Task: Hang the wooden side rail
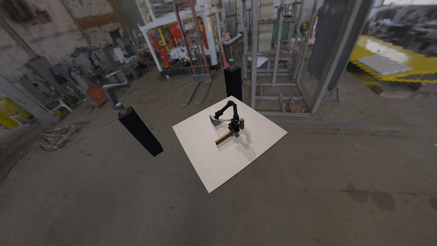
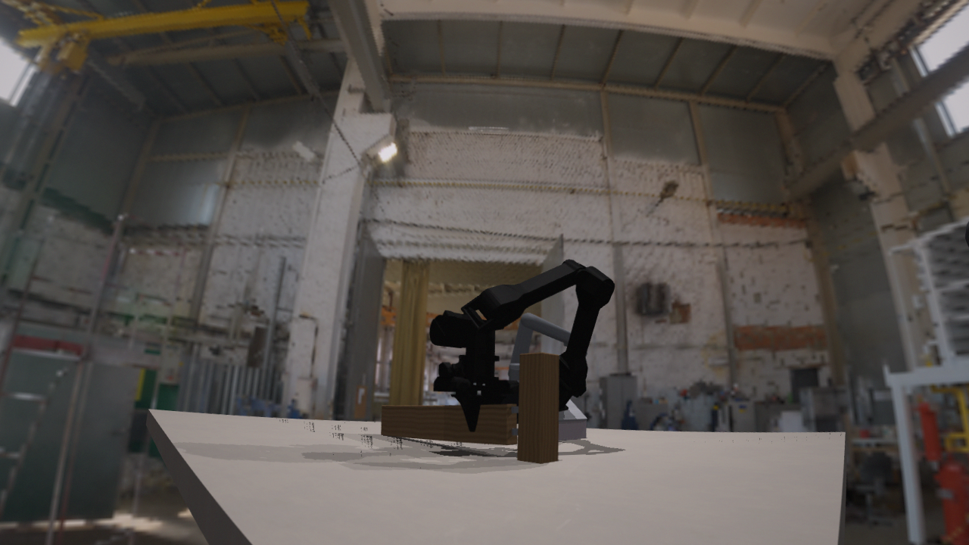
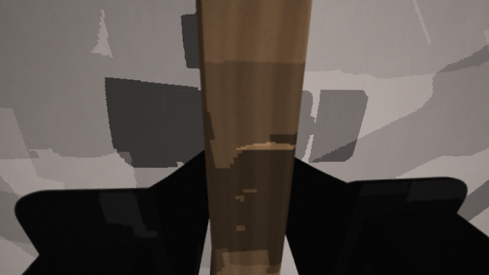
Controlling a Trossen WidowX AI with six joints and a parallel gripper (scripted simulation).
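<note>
The headboard post lies 1 cm ahead of my gripper tip, 14 cm to the left of it and 4 cm above it.
</note>
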